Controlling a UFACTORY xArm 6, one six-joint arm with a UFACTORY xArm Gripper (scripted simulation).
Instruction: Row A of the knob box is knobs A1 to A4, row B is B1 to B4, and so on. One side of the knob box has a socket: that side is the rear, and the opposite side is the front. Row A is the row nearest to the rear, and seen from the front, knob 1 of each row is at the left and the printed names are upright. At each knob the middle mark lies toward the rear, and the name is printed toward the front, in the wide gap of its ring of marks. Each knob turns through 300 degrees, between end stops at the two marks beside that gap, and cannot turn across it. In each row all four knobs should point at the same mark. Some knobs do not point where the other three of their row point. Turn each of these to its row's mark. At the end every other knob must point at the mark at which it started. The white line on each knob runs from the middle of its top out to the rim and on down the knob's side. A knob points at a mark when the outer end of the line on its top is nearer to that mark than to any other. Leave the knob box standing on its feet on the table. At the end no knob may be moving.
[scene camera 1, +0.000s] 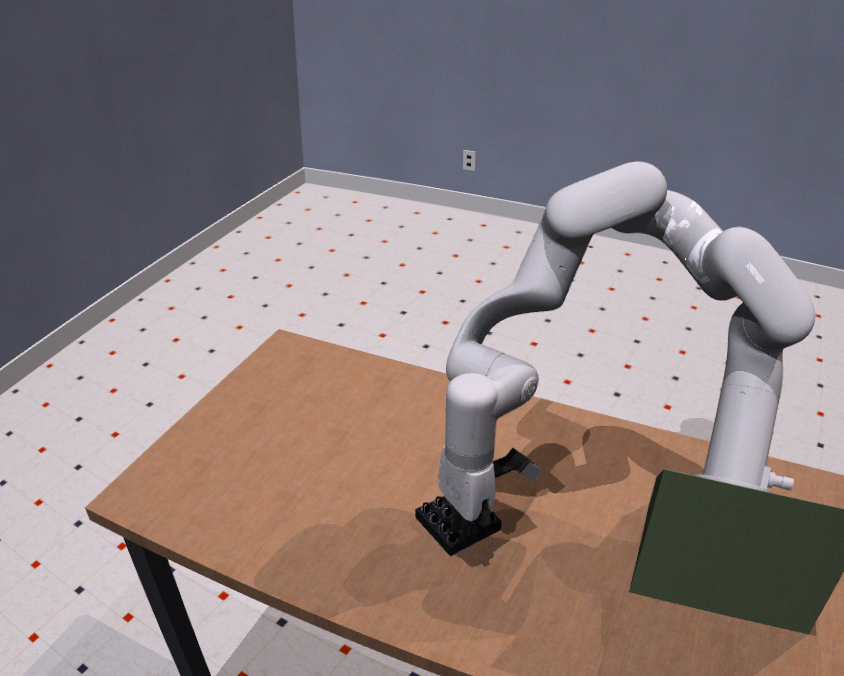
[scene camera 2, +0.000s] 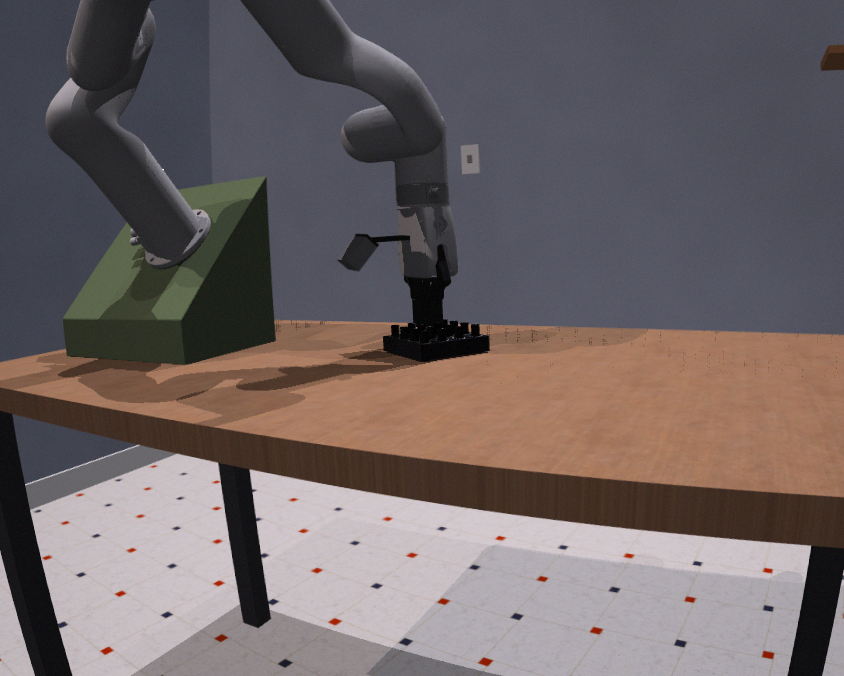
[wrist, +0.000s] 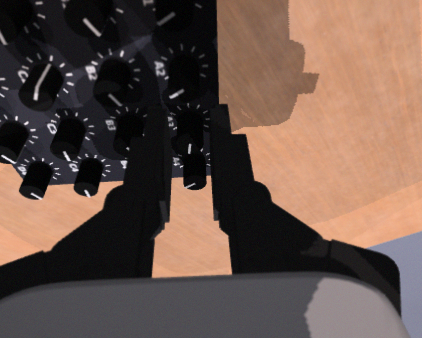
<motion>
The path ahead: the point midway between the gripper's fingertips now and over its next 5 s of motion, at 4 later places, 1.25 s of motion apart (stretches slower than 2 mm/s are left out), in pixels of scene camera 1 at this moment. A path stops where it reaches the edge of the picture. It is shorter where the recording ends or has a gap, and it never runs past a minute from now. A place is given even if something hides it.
My gripper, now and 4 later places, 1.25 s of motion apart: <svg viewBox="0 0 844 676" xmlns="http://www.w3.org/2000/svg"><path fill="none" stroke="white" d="M465 530L466 514L466 512L466 508L467 509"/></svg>
</motion>
